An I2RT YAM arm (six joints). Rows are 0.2 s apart.
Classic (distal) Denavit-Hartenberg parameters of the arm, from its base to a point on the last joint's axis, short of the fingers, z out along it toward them. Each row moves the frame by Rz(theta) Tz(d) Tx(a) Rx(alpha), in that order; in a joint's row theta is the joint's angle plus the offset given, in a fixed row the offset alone. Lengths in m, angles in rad.
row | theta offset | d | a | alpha
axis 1 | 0 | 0.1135 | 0.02 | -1.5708
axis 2 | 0 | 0 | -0.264 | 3.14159
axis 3 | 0.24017 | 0 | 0.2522 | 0
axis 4 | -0.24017 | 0 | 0.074 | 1.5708
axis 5 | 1.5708 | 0 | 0 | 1.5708
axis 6 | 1.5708 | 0.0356 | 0 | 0
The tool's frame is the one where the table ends.
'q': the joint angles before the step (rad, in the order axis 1, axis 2, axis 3, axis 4, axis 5, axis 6). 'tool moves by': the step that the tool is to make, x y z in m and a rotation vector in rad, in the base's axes. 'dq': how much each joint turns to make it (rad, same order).
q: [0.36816 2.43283 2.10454 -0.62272 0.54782 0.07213]
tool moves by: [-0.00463 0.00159 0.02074 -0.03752 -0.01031 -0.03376]
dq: [0.00914 -0.01817 0.04924 -0.07979 0.05634 0.01525]
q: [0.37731 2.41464 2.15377 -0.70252 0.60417 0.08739]
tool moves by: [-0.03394 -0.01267 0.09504 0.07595 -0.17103 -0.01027]
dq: [0.00159 -0.24180 -0.07816 0.01377 0.00188 0.01684]
